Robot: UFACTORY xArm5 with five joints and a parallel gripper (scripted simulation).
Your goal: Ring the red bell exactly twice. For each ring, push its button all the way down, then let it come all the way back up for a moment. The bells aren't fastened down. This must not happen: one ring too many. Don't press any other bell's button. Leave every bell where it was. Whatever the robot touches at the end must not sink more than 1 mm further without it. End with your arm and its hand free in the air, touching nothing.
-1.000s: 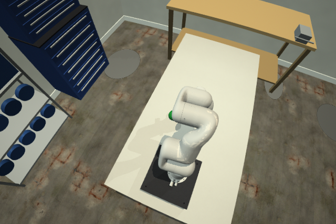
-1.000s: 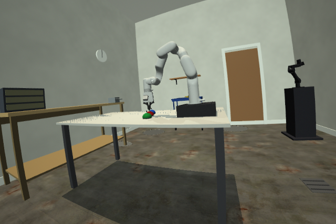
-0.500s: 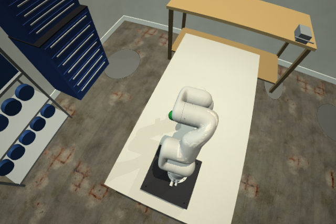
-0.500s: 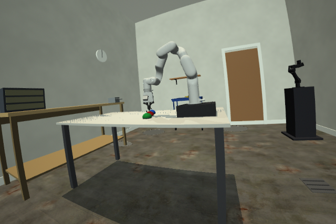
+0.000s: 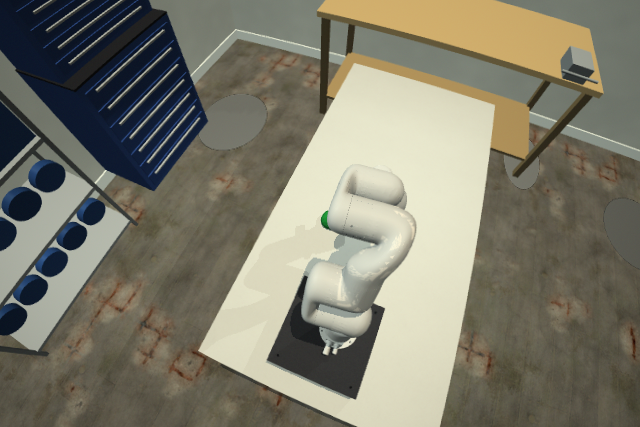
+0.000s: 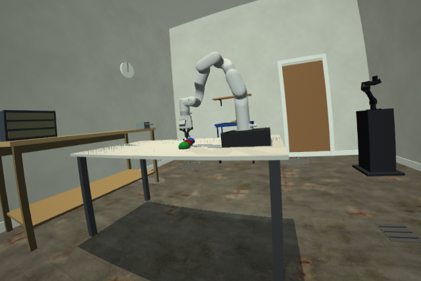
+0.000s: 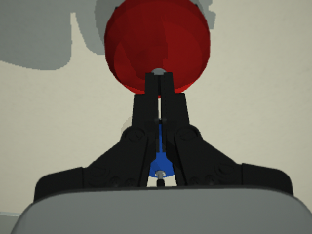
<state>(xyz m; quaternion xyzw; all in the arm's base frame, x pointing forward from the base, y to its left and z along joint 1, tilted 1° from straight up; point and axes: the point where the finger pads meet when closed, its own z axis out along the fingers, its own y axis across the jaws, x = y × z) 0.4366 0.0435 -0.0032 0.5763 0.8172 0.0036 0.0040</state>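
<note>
My gripper is now 40 mm above the red bell. From my hand the other things lie so: blue bell: 130 mm to the right, 40 mm below, 40 mm ahead; then green bell: 130 mm to the left, 50 mm behind, 40 mm below.
</note>
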